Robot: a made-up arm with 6 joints. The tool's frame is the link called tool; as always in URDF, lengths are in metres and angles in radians.
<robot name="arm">
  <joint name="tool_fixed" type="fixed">
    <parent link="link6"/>
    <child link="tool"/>
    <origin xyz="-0.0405 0.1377 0.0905" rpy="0 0 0"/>
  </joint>
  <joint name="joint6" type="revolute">
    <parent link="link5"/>
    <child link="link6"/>
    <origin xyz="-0.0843 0.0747 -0.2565" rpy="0 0 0"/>
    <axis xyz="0 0 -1"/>
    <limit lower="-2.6" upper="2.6"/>
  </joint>
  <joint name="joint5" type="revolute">
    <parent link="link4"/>
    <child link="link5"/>
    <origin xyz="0.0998 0.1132 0.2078" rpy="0 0 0"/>
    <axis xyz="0 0 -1"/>
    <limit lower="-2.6" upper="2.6"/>
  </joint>
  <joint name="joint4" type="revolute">
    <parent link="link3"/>
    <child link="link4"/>
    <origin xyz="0.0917 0.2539 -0.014" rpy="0 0 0"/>
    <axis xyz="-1 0 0"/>
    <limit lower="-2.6" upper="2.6"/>
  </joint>
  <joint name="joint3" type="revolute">
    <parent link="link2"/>
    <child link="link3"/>
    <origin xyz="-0.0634 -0.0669 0.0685" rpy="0 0 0"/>
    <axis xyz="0 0 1"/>
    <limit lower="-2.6" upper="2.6"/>
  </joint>
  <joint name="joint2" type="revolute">
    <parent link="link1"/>
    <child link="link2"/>
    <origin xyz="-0.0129 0.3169 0.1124" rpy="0 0 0"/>
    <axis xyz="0 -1 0"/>
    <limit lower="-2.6" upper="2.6"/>
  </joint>
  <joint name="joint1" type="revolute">
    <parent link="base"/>
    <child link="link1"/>
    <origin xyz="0 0 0.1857" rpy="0 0 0"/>
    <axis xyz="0 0 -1"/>
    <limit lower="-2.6" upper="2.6"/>
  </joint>
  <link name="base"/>
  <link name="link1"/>
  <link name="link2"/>
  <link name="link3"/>
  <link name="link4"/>
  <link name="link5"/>
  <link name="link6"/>
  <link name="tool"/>
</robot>
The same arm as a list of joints. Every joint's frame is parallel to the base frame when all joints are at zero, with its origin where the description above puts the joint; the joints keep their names.
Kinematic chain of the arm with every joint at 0, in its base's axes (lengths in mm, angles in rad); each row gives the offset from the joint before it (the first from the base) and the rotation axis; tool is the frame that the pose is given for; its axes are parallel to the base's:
joint1: xyz 0 0 185.7 axis -z
joint2: xyz -12.9 316.9 112.4 axis -y
joint3: xyz -63.4 -66.9 68.5 axis +z
joint4: xyz 91.7 253.9 -14 axis -x
joint5: xyz 99.8 113.2 207.8 axis -z
joint6: xyz -84.3 74.7 -256.5 axis -z
tool: xyz -40.5 137.7 90.5
Joint limits (rad, base to tool): -2.6..2.6 -2.6..2.6 -2.6..2.6 -2.6..2.6 -2.6..2.6 -2.6..2.6

